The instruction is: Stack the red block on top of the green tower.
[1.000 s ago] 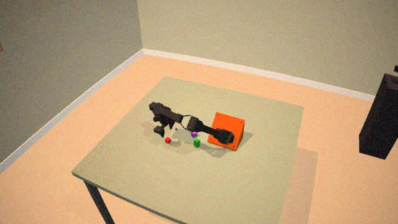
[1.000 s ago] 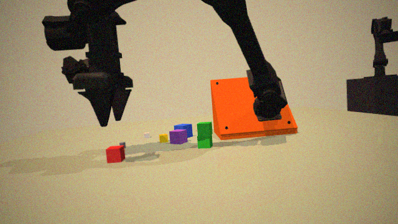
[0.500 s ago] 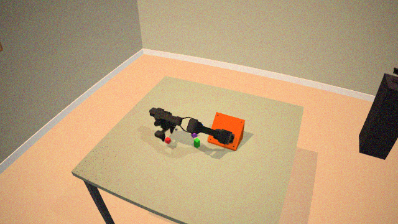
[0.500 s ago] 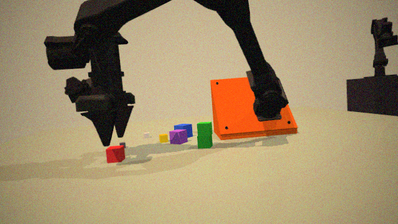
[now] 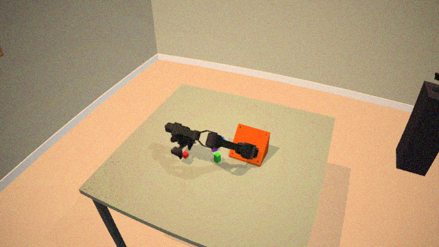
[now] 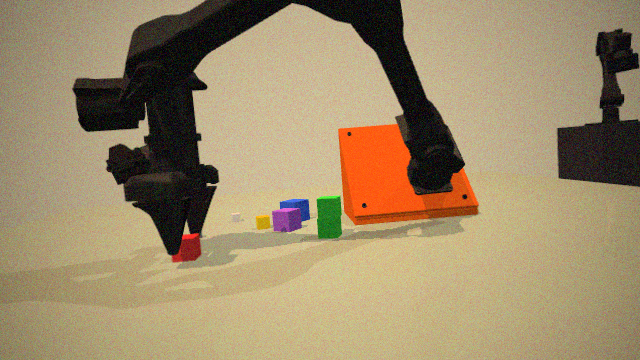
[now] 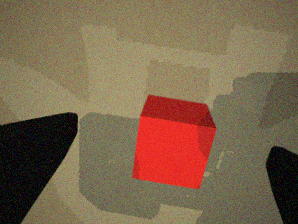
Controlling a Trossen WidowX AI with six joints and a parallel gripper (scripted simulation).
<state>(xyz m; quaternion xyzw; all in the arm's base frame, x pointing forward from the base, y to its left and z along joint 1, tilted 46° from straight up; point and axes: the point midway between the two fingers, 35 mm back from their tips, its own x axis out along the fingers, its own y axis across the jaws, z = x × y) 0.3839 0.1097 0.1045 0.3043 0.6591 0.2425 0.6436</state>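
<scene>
The red block is right at my gripper tip. The rest, counted from my gripper tip: yellow block (17 cm to the right, 9 cm behind, 1 cm below); grey block (14 cm to the right, 1 cm below, 1 cm ahead); purple block (14 cm behind, 13 cm to the right).
</scene>
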